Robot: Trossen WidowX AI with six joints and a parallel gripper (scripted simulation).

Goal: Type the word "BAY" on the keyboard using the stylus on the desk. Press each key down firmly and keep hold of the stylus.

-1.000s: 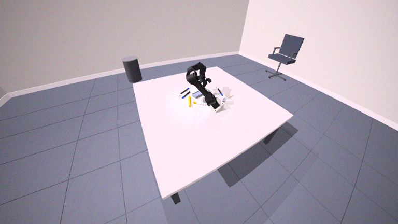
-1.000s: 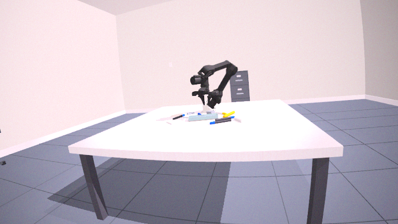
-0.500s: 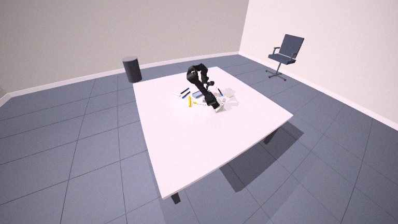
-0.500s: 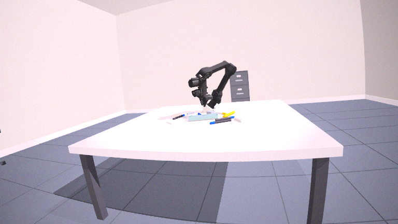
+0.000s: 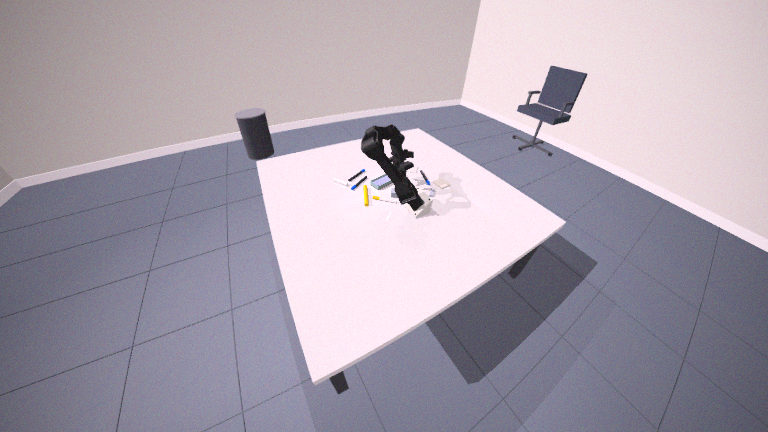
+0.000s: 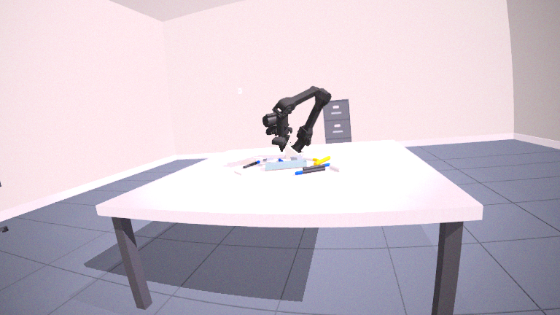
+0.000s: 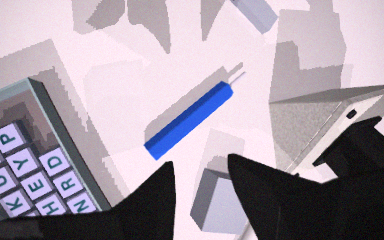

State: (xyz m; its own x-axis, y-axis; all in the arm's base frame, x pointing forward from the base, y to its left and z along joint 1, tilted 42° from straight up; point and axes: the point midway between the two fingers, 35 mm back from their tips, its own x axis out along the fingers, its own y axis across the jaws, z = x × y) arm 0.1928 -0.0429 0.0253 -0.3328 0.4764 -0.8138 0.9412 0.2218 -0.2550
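Now: gripper tip 70 mm above the blue stylus, 50 mm past it and 40 mm to the left of it. The rest, counted from my gripper tip: white stylus tip 80 mm behind, 70 mm below, 50 mm to the right; yellow marker 210 mm to the left, 60 mm below; grey block 130 mm to the right, 100 mm behind, 70 mm below.
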